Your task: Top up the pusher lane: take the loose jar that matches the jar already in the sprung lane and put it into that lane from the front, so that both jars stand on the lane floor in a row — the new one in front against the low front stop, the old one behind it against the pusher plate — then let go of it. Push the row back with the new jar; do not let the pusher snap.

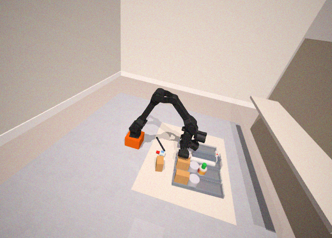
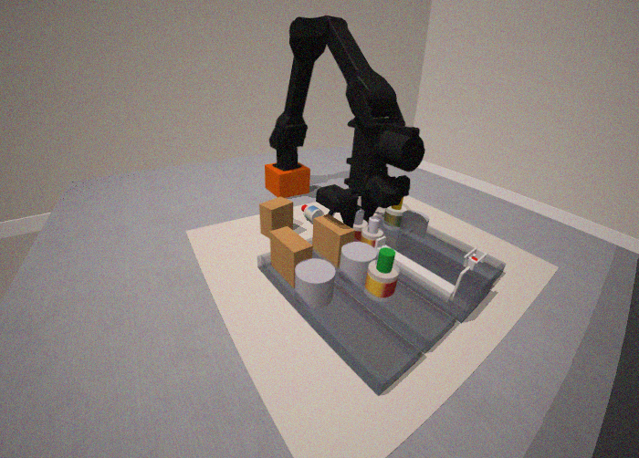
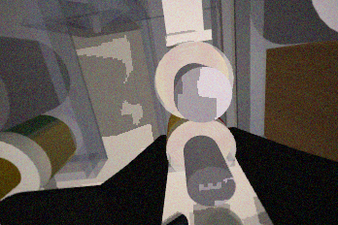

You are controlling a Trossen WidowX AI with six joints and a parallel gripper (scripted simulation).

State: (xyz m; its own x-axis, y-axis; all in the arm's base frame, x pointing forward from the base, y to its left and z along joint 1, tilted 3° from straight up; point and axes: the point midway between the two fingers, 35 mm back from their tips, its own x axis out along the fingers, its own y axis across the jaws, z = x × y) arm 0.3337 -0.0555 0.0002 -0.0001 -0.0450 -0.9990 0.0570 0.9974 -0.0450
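My gripper tip is 1 cm short of the yellow-capped jar, 13 cm to the right of it and 1 cm below it. Round my gripper tip: narrow lane (15 cm ahead, 2 cm to the left, 1 cm below); then brown box (13 cm behind, 11 cm to the right); then dark stick (15 cm behind, 9 cm to the left, 3 cm below).
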